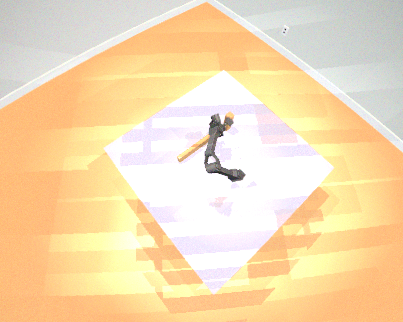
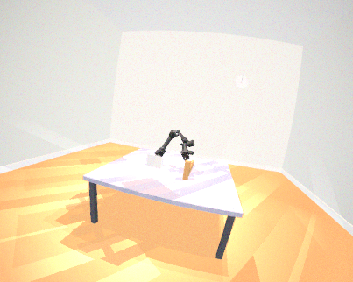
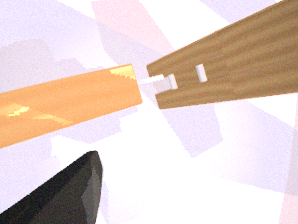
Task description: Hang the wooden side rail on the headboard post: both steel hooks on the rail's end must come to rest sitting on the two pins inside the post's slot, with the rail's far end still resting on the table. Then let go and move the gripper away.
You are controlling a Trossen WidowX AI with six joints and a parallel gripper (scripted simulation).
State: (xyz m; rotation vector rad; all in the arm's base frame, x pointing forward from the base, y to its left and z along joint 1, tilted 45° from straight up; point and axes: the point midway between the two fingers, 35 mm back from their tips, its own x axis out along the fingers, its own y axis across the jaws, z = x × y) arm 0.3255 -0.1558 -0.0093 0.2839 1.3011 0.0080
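Right now the wooden headboard post is 90 mm to the right of my gripper tip, 50 mm below it and 30 mm ahead of it.
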